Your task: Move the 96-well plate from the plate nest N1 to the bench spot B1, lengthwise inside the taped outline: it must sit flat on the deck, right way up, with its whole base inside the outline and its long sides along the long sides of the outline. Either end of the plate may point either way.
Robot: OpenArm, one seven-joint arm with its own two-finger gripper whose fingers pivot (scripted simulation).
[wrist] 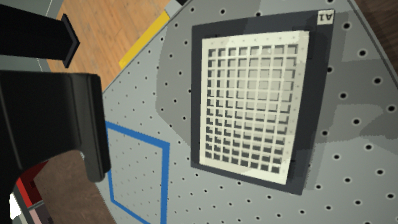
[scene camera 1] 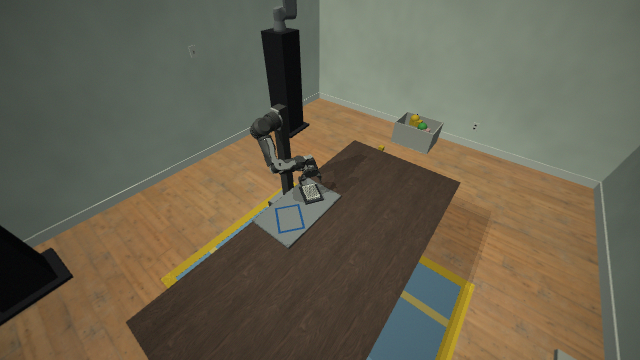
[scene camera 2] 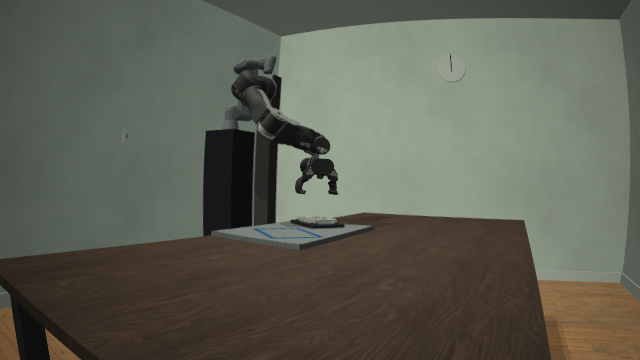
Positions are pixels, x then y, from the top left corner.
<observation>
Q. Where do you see a white 96-well plate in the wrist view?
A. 253,83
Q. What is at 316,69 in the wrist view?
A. A black plate nest.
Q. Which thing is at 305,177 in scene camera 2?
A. My gripper.
</observation>
